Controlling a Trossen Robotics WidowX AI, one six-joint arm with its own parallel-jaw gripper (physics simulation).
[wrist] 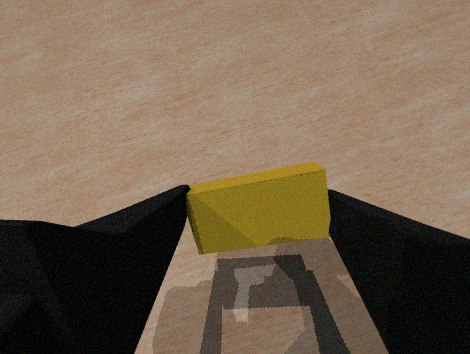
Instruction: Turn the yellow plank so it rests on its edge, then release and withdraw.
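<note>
The yellow plank (265, 210) is in the lower middle of the wrist view, spanning the space between the two dark fingertips. Its broad face is toward the camera and a narrow lighter face shows along its far side. It sits slightly skewed between the fingers. My gripper (255, 195) is shut on the plank, one fingertip at its left end and the other at its right end. Whether the plank touches the table below cannot be told from this view.
A wood-grained table top (225, 90) fills the background. Dark shadows of the arm and gripper fall on it below the plank, between the fingers.
</note>
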